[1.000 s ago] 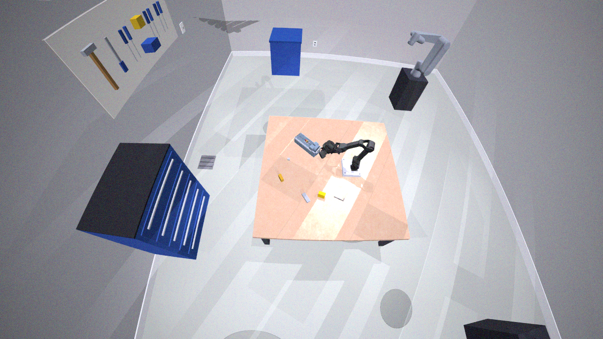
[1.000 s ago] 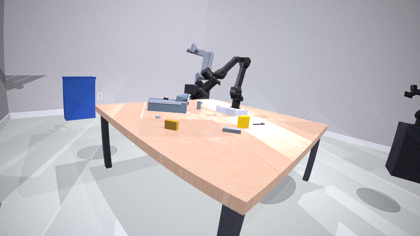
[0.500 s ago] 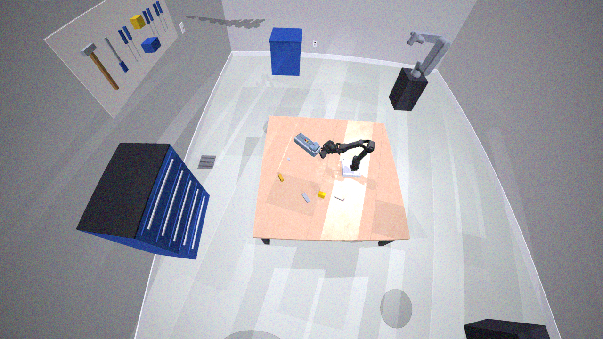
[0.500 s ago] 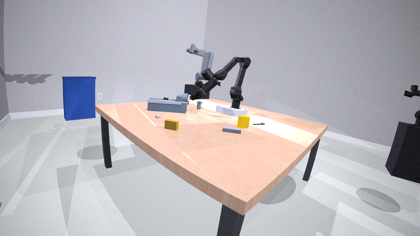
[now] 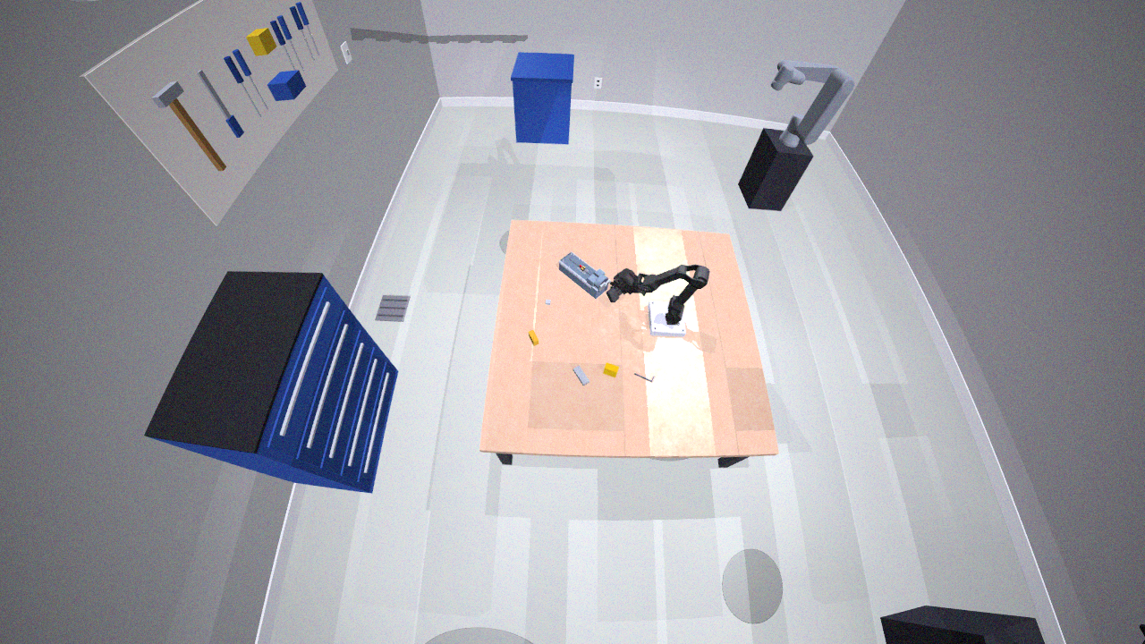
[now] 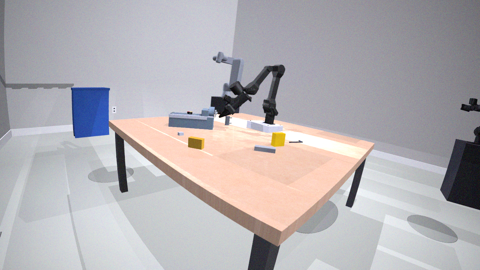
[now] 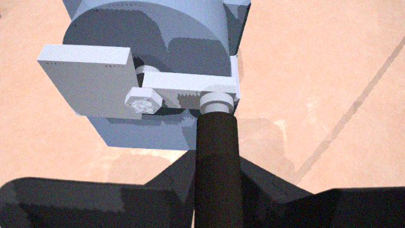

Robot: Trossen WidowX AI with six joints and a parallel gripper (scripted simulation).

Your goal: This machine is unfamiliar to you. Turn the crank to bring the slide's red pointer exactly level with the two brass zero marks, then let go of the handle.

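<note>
The crank lies 30 mm above my gripper tip, 10 mm to the left of it and 10 mm ahead of it. Also, from my gripper tip: red pointer 150 mm ahead, 110 mm to the right, 20 mm above; grey cube 310 mm ahead, 60 mm below, 50 mm to the left; dark brown handle 30 mm above, 10 mm to the left, 10 mm behind.
</note>
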